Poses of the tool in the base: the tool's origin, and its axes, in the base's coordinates. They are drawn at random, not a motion.
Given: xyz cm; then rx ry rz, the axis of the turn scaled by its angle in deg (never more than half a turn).
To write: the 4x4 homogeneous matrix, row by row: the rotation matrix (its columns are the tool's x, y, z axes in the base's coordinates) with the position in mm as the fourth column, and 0 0 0 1 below. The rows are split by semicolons. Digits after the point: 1 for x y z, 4 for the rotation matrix.
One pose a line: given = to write
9.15, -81.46, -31.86, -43.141, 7.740, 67.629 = 0.4032, -0.8709, -0.2810, 91.5; 0.7849, 0.1712, 0.5955, -814.6; -0.4705, -0.4607, 0.7526, -318.6; 0, 0, 0, 1
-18.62, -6.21, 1.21, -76.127, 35.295, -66.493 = 0.3605, 0.2905, 0.8863, -186.2; -0.8969, -0.1528, 0.4149, -62.1; 0.2560, -0.9446, 0.2055, 12.1; 0, 0, 0, 1
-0.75, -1.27, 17.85, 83.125, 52.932, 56.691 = 0.3476, 0.0206, 0.9374, -7.5; 0.9338, -0.0979, -0.3441, -12.7; 0.0847, 0.9950, -0.0532, 178.5; 0, 0, 0, 1
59.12, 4.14, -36.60, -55.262, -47.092, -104.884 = -0.3075, 0.9092, 0.2807, 591.2; -0.3943, -0.3903, 0.8320, 41.4; 0.8660, 0.1452, 0.4785, -366.0; 0, 0, 0, 1
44.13, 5.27, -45.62, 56.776, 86.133, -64.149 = -0.1897, 0.9548, 0.2290, 441.3; 0.0541, 0.2430, -0.9685, 52.7; -0.9803, -0.1713, -0.0977, -456.2; 0, 0, 0, 1
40.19, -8.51, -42.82, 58.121, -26.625, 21.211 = 0.8429, -0.5004, -0.1977, 401.9; 0.0809, 0.4811, -0.8729, -85.1; 0.5319, 0.7198, 0.4460, -428.2; 0, 0, 0, 1
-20.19, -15.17, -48.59, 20.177, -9.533, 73.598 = 0.2798, -0.9573, 0.0735, -201.9; 0.9069, 0.2384, -0.3473, -151.7; 0.3149, 0.1638, 0.9349, -485.9; 0, 0, 0, 1
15.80, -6.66, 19.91, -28.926, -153.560, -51.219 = -0.9026, 0.4061, -0.1429, 158.0; 0.2390, 0.7488, 0.6183, -66.6; 0.3581, 0.5239, -0.7729, 199.1; 0, 0, 0, 1
